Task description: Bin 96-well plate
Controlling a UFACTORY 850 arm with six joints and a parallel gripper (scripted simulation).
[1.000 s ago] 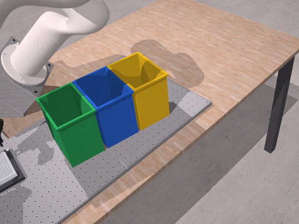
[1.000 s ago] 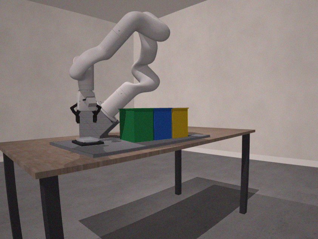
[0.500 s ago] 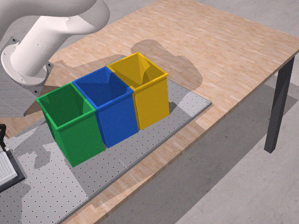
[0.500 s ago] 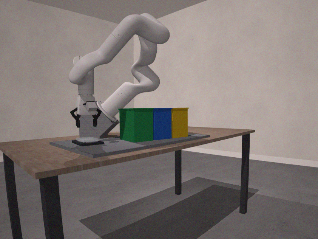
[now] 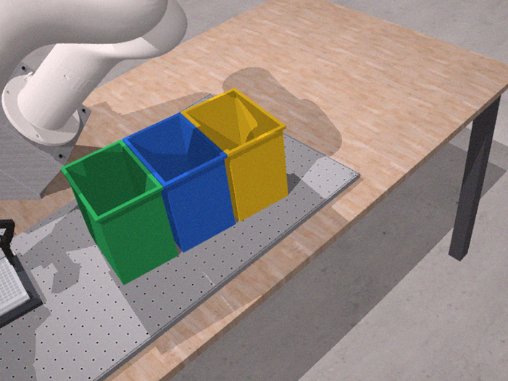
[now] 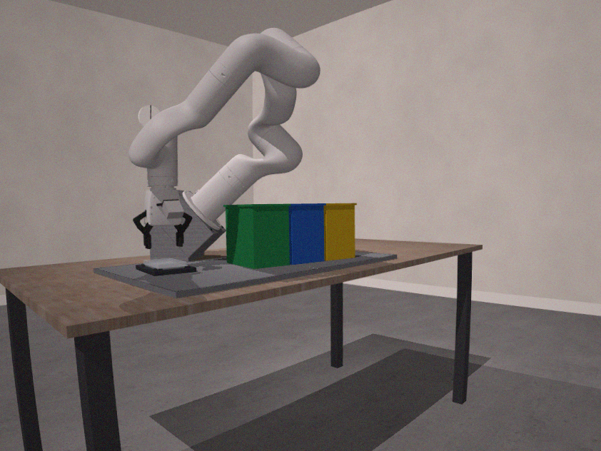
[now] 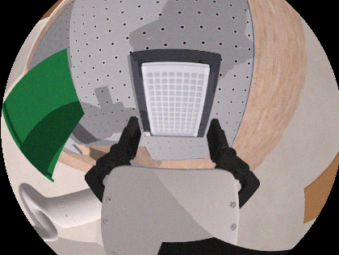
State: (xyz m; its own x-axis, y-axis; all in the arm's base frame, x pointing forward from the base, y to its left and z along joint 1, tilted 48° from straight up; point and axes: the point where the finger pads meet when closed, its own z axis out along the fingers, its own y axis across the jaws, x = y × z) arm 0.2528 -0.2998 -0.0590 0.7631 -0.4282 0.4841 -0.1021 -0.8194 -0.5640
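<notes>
The white 96-well plate is 60 mm below my hand. Round my hand: green bin (90 mm ahead, 260 mm to the left, 20 mm above); dark plate nest (70 mm below); blue bin (120 mm ahead, 390 mm to the left, 20 mm above).
</notes>
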